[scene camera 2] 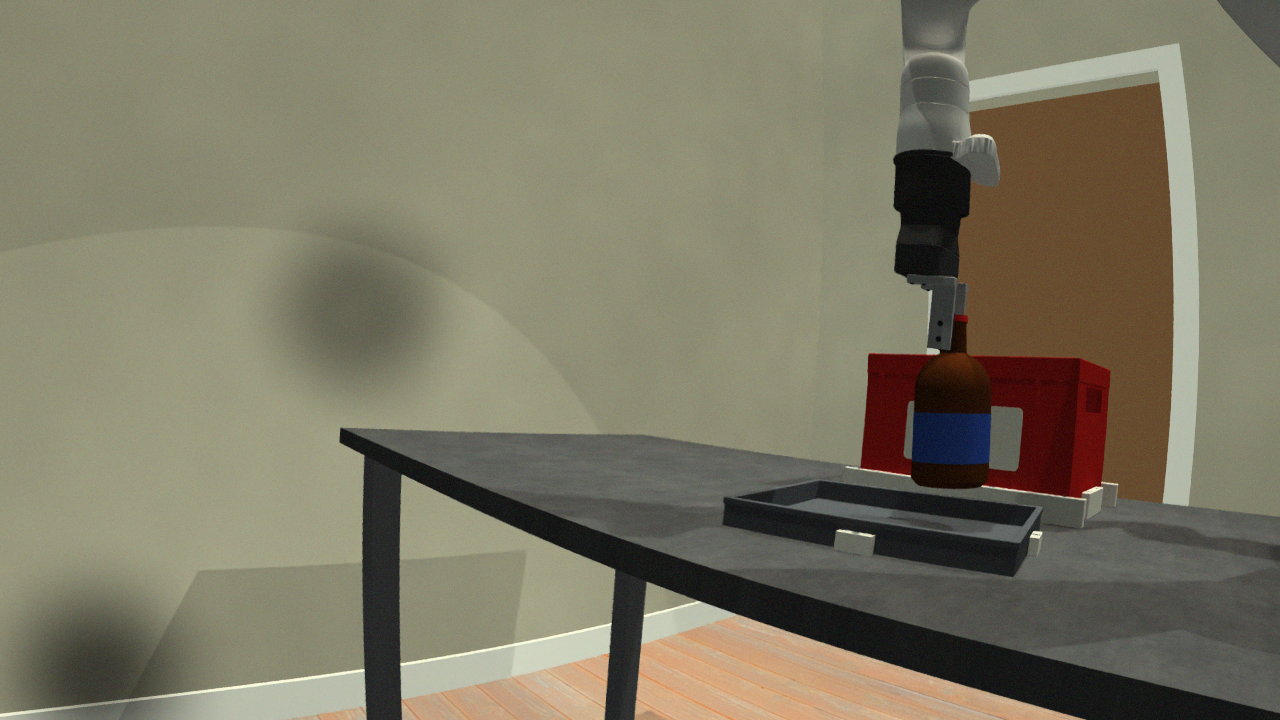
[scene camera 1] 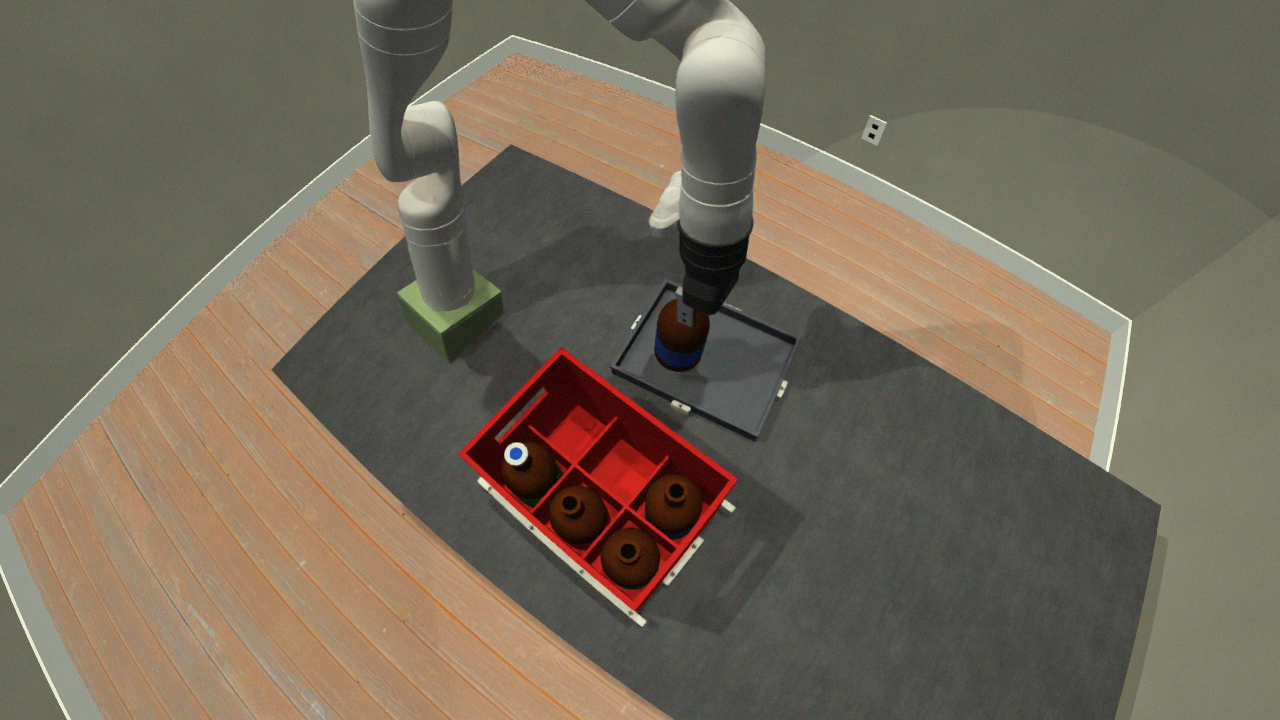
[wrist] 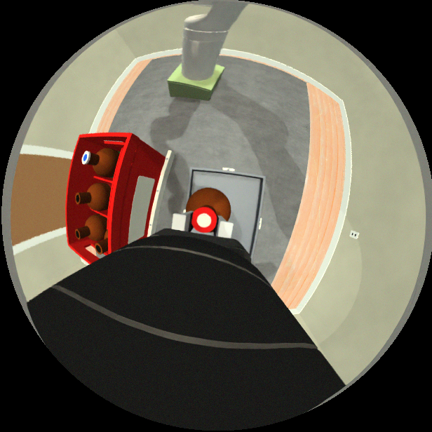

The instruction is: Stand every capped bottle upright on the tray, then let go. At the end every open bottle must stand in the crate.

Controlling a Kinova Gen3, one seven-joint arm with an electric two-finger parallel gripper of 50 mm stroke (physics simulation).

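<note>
My gripper is shut on the neck of a red-capped brown bottle with a blue label. The bottle hangs upright a little above the grey tray, over its left part in scene camera 1. The red crate holds a bottle with a white and blue cap in a corner compartment. Three open bottles also stand in the crate.
Two crate compartments are empty. White blocks sit against the tray, and white strips line the crate. A green block under the robot's base stands on the dark table.
</note>
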